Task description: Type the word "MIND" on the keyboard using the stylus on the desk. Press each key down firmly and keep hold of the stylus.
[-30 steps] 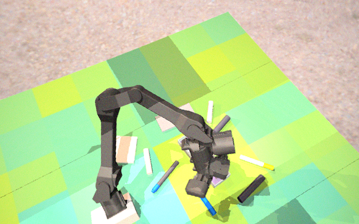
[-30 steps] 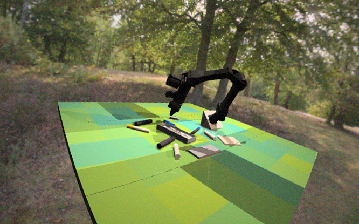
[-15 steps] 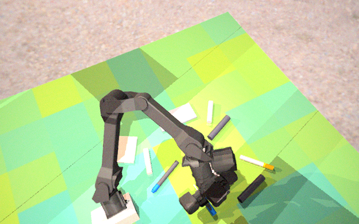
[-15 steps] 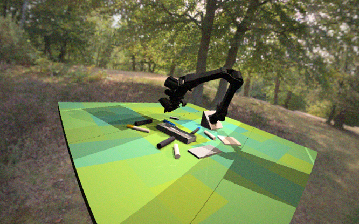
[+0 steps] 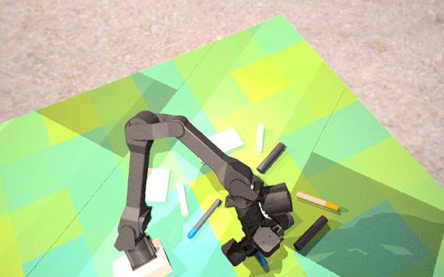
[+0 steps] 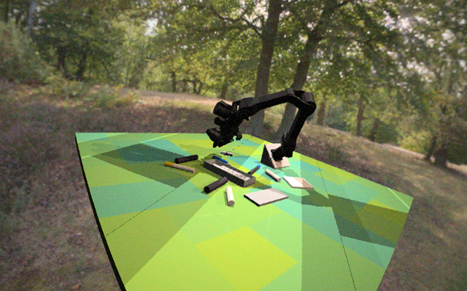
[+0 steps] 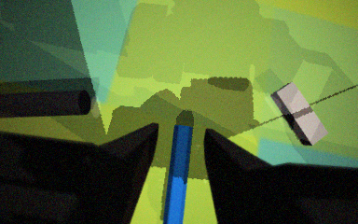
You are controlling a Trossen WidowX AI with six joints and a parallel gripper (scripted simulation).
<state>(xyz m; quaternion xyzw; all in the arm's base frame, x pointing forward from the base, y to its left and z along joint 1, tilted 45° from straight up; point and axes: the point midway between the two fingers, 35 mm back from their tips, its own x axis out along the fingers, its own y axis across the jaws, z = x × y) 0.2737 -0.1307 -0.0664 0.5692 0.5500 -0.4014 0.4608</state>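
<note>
Now: gripper tip 7 cm to the right of the blue stylus, 5 cm above it and 1 cm past it. Also, from my gripper tip: grey slab 38 cm to the left, 7 cm ahead, 6 cm below; then M key 26 cm to the left, 6 cm ahead, 5 cm below; then N key 23 cm to the left, 8 cm ahead, 5 cm below.
</note>
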